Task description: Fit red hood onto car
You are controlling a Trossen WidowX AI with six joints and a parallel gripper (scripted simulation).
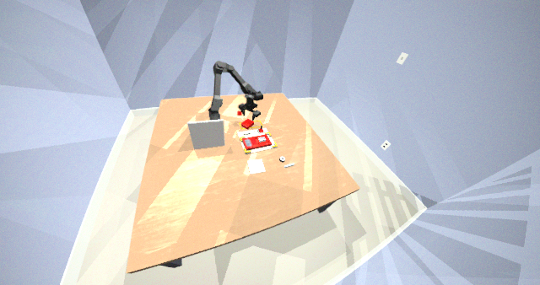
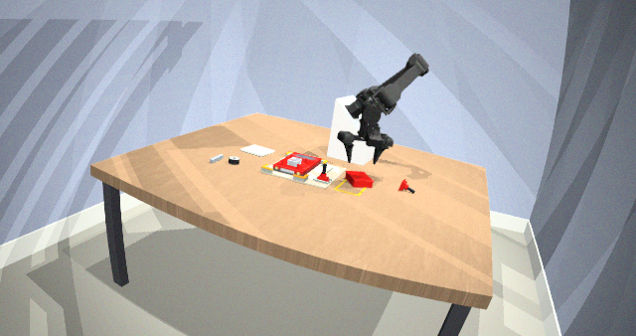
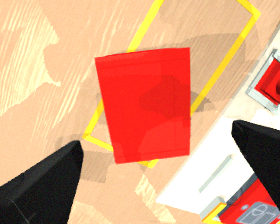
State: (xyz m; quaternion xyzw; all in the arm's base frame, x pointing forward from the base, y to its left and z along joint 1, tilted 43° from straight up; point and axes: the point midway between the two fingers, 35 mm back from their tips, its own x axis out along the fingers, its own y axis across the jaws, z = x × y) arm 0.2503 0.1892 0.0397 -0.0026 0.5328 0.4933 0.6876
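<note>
The red hood lies 50 mm below my gripper tip. Also, from my gripper tip: engine block 210 mm to the right, 70 mm ahead, 50 mm below.
</note>
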